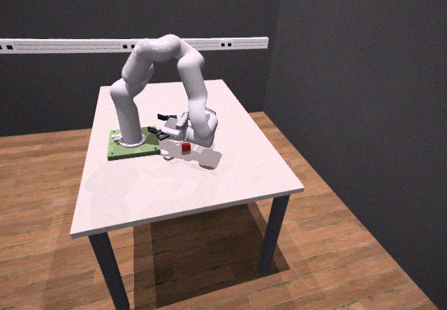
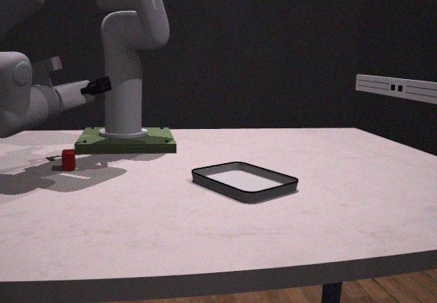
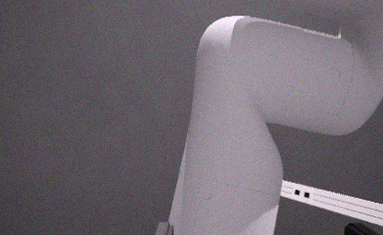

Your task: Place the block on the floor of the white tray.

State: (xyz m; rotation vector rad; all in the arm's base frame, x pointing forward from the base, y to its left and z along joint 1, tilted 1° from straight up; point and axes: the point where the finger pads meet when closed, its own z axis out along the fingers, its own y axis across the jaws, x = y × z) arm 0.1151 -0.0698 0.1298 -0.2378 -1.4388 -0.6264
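Right now the red block is 14 cm below my hand, 14 cm ahead of it and 3 cm to the right of it. From my hand the other things lie so: white tray 29 cm to the left, 28 cm ahead, 14 cm below.
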